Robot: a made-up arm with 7 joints. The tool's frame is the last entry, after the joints.
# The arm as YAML. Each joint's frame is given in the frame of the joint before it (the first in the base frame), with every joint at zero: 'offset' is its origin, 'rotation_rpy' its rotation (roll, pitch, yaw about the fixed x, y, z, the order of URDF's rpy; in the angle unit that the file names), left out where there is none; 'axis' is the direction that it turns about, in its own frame. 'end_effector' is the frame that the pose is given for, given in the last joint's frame.
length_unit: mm
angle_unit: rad
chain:
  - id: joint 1
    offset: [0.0, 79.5, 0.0]
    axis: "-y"
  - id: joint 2
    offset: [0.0, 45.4, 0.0]
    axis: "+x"
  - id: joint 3
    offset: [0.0, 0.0, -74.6]
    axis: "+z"
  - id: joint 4
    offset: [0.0, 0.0, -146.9]
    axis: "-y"
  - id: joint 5
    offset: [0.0, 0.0, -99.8]
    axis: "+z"
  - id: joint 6
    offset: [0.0, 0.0, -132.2]
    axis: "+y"
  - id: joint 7
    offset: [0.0, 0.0, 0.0]
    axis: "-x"
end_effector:
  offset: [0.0, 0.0, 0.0]
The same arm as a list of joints. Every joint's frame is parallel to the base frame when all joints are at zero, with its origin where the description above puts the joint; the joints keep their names.
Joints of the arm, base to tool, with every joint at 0 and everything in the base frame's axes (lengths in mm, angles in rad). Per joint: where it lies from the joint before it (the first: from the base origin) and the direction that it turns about. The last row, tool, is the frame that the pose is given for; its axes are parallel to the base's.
joint 1: offset 0 79.5 0 axis 0 -1 0
joint 2: offset 0 45.4 0 axis 1 0 0
joint 3: offset 0 0 -74.6 axis 0 0 1
joint 4: offset 0 0 -146.9 axis 0 -1 0
joint 5: offset 0 0 -99.8 axis 0 0 1
joint 6: offset 0 0 -132.2 axis 0 1 0
joint 7: offset 0 0 0 axis -1 0 0
tool: offset 0 0 0

